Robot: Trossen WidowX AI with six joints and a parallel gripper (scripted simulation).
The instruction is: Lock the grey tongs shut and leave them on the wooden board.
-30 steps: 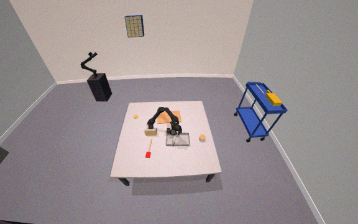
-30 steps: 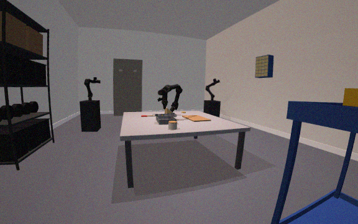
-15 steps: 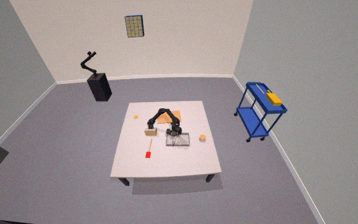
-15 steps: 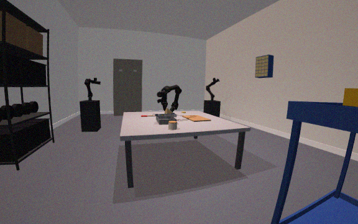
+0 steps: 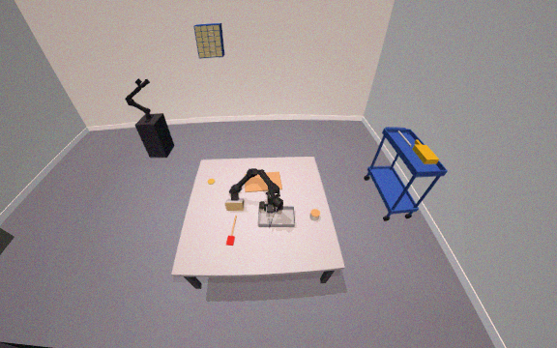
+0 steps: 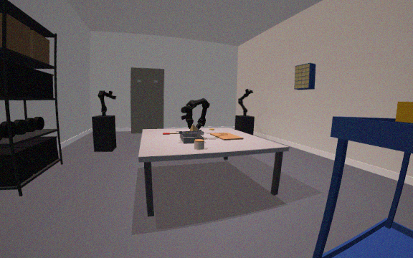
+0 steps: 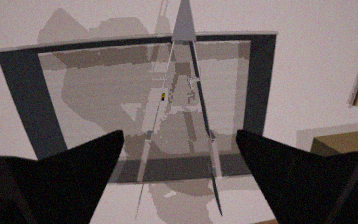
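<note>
The grey roasting tin lies 4 cm ahead of my gripper tip, 1 cm to the left of it and 9 cm below it. From my gripper tip the other things lie so: board 10 cm behind, 44 cm to the left, 11 cm below; yellow object 63 cm behind, 42 cm to the left, 10 cm below.
</note>
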